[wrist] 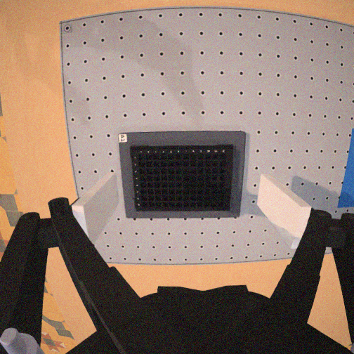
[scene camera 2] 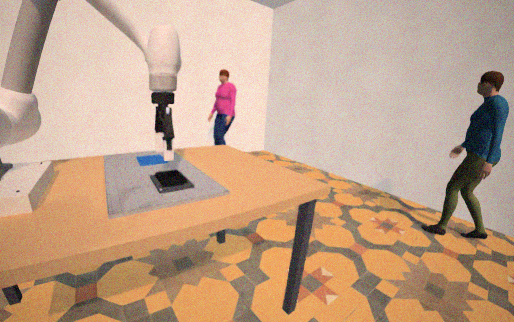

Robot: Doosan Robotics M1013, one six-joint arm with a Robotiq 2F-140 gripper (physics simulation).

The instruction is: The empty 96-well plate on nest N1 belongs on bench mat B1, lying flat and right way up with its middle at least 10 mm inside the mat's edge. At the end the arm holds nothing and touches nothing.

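Frame: origin at the arm's base, x down, y left, z ahead, level; centimetres.
Seen in the pictures: gripper, between the fingertips: (scene camera 2: 164, 155).
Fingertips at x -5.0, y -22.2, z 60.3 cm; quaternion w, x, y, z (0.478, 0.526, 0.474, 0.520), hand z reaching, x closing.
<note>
A point is followed by its place in that frame.
The black 96-well plate (scene camera 2: 171, 178) @[x 2.5, y -25.6, z 61.4 cm] (wrist: 182, 179) sits flat, wells up, inside the dark grey nest N1 (scene camera 2: 176, 189) @[x 4.6, y -31.0, z 61.0 cm] (wrist: 185, 138). A white "A1" label is on the nest's upper left corner in the wrist view. The blue bench mat B1 (scene camera 2: 146, 160) @[x 4.9, y 10.3, z 61.3 cm] (wrist: 348, 175) lies behind the nest in the scene view, partly hidden by a finger, and shows at the right edge in the wrist view. My gripper (scene camera 2: 164, 149) @[x -4.9, y -22.2, z 60.3 cm] (wrist: 188, 188) is open and empty, above the board. In the wrist view its pale pads stand left and right of the nest, apart from it.
The grey perforated board (scene camera 2: 125, 200) @[x 5.1, y -30.5, z 44.8 cm] (wrist: 220, 32) lies under nest and mat on the wooden table (scene camera 2: 260, 175) @[x 6.4, y -30.1, z 98.7 cm] (wrist: 30, 100). The pale robot base (scene camera 2: 17, 192) @[x 0.8, y -20.8, z 16.4 cm] stands at the left. A person in pink (scene camera 2: 226, 100) and one in blue (scene camera 2: 487, 125) stand beyond the table.
</note>
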